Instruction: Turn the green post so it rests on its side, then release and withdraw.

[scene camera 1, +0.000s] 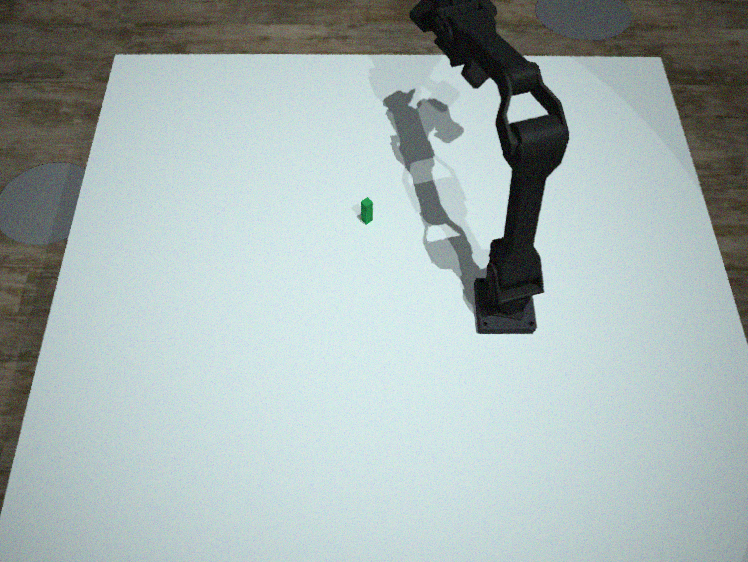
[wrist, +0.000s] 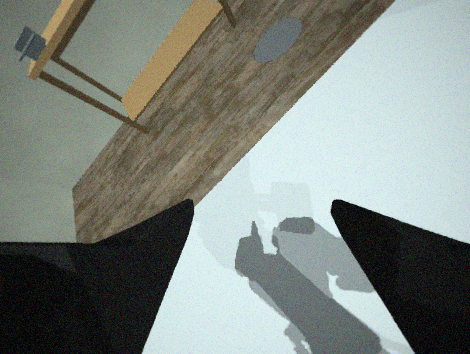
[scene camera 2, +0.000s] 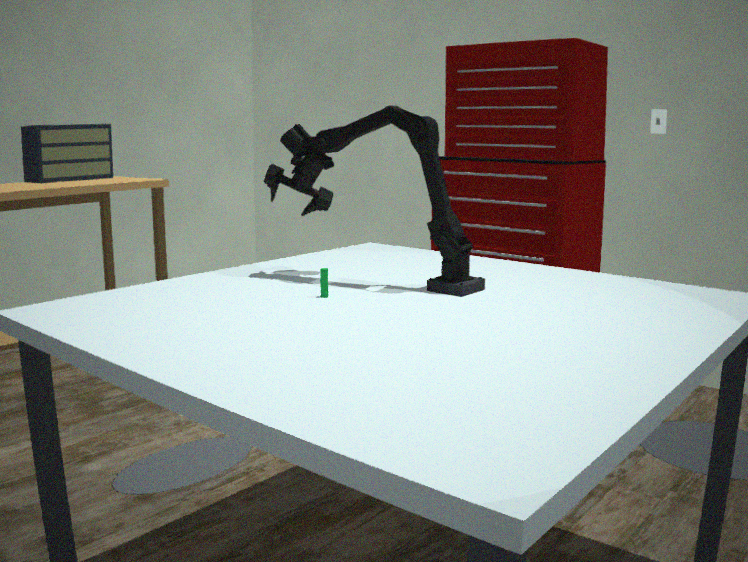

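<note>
The green post [scene camera 1: 366, 211] [scene camera 2: 324, 282] stands upright on the white table [scene camera 1: 241, 392] [scene camera 2: 423, 362] [wrist: 400, 125]. It is small and slim, and stands to the left of the arm's base in both scene views. The post does not show in the wrist view. My gripper [scene camera 2: 287, 207] [wrist: 261, 205] is open and empty, with its fingers wide apart. It hangs high above the table, well clear of the post. In scene camera 1 the arm reaches to the top edge, and its fingertips cannot be made out there.
The arm's base [scene camera 1: 506, 320] [scene camera 2: 456, 285] is fixed on the table. The arm's shadow falls on the table between the base and the far edge. Beyond the table stand a red drawer cabinet [scene camera 2: 501, 108] and a wooden bench [scene camera 2: 139, 182] [wrist: 170, 60] with a small drawer box [scene camera 2: 75, 152].
</note>
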